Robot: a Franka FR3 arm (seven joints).
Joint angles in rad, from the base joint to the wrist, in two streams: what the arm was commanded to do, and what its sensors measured. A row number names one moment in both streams.
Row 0, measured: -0.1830 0.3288 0.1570 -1.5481 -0.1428 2.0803 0.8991
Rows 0 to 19, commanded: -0.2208 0.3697 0.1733 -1.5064 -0.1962 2.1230 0.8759; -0.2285 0.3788 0.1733 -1.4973 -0.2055 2.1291 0.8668; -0.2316 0.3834 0.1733 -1.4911 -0.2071 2.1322 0.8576; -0.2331 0.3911 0.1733 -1.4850 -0.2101 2.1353 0.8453; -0.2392 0.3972 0.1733 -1.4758 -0.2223 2.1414 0.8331; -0.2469 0.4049 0.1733 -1.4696 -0.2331 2.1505 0.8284; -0.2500 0.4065 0.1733 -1.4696 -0.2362 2.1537 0.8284; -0.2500 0.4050 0.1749 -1.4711 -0.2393 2.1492 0.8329; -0.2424 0.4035 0.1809 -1.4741 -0.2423 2.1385 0.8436; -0.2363 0.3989 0.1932 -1.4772 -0.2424 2.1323 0.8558; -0.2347 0.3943 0.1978 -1.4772 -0.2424 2.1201 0.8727; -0.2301 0.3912 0.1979 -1.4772 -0.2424 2.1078 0.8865; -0.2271 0.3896 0.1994 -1.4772 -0.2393 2.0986 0.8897; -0.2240 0.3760 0.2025 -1.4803 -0.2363 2.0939 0.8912; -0.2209 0.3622 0.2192 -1.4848 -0.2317 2.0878 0.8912; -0.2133 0.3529 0.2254 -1.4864 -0.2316 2.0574 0.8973; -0.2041 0.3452 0.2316 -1.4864 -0.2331 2.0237 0.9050; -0.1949 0.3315 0.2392 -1.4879 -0.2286 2.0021 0.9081; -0.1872 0.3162 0.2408 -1.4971 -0.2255 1.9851 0.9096; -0.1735 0.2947 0.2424 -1.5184 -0.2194 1.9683 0.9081
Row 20, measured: -0.1930 0.3415 0.2239 -1.4962 -0.2023 2.0277 0.8900
